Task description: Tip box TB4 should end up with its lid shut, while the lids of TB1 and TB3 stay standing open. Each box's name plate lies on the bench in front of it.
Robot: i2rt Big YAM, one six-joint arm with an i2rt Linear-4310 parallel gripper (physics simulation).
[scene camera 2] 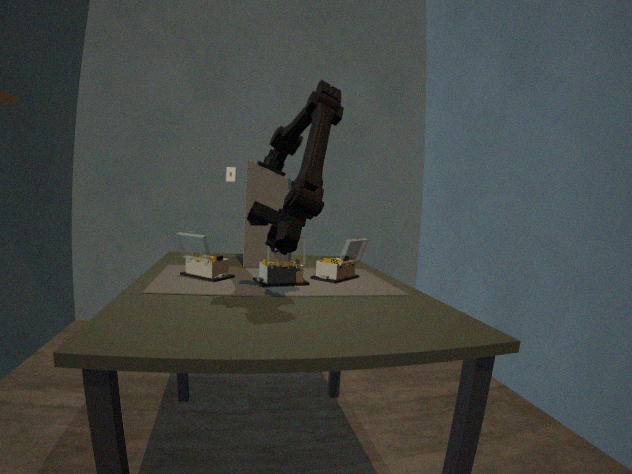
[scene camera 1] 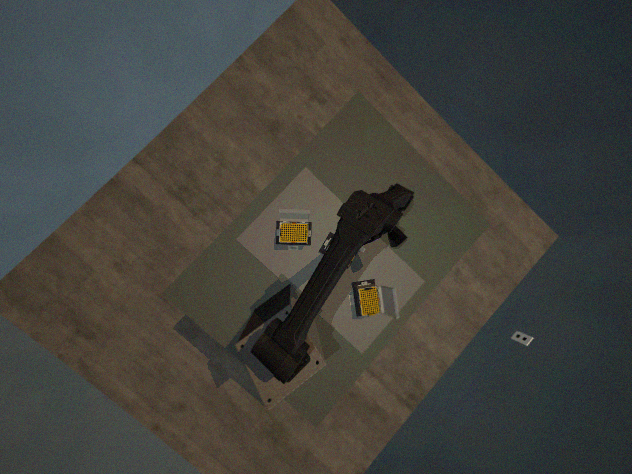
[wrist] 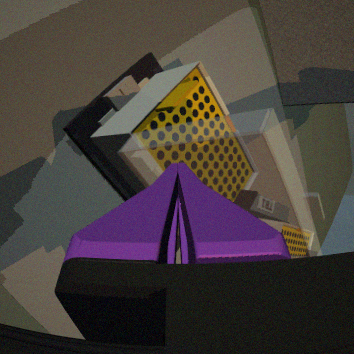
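Observation:
The middle box has a yellow perforated insert and a clear lid raised open. The arm hides most of it in the overhead view, where its plate shows but cannot be read. My gripper is shut and empty, its purple tips above the middle box near the lid; contact cannot be told. Another box stands with its lid open; its plate seems to read TB1. The third box also has its lid open. Its plate is unreadable.
The boxes stand on a pale mat on the green bench. An upright panel stands near the arm's base. The arm's links pass over the middle of the bench. The open lids rise above their boxes.

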